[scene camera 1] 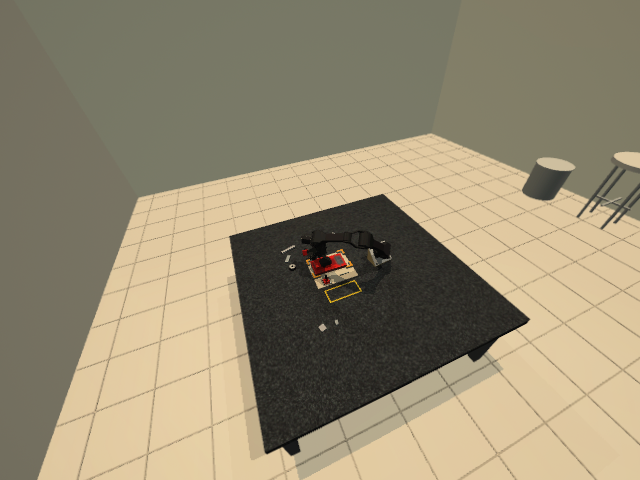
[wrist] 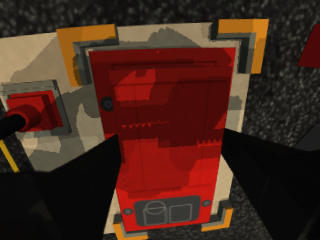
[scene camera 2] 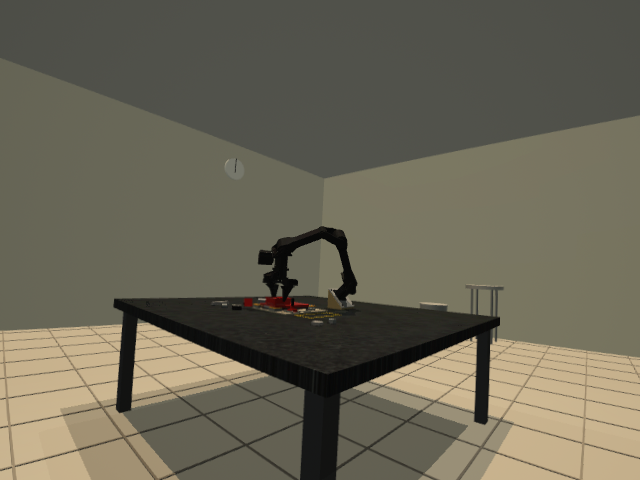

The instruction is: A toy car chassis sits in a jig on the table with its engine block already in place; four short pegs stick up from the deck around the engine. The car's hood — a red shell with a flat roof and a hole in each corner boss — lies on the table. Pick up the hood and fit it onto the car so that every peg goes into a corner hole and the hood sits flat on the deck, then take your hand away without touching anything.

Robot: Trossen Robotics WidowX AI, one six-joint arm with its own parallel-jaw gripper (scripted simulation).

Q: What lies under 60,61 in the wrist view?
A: A beige jig.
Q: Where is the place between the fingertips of my gripper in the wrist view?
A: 169,135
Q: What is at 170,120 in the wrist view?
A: A red hood.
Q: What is my gripper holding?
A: A red hood.
